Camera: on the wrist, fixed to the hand. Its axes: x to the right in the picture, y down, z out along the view.
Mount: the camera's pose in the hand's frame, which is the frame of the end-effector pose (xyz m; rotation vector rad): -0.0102 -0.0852 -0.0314 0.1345 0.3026 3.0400
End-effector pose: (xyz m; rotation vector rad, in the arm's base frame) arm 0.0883 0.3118 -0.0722 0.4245 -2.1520 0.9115
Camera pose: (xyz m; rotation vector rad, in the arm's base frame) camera 0.1575 0.2757 -0.0247 2.2903 0.3982 -1.1892
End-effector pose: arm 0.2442 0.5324 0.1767 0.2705 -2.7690 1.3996
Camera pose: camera 0.2667 0.5095 0.2622 2.3781 0.2636 -0.2059
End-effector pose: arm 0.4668 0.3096 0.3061 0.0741 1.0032 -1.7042
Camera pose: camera 0.3880 0.3409 0.3403 1.1550 0.0207 1.1158
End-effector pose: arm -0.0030 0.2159 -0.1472 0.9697 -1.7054 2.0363
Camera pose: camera 0.0484 0.2682 -0.0927 1.4528 0.7131 -0.5546
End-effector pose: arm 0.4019 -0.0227 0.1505 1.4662 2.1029 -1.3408
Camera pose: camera 0.3440 -0.0103 0.2201 2.0240 -1.2255 0.3130
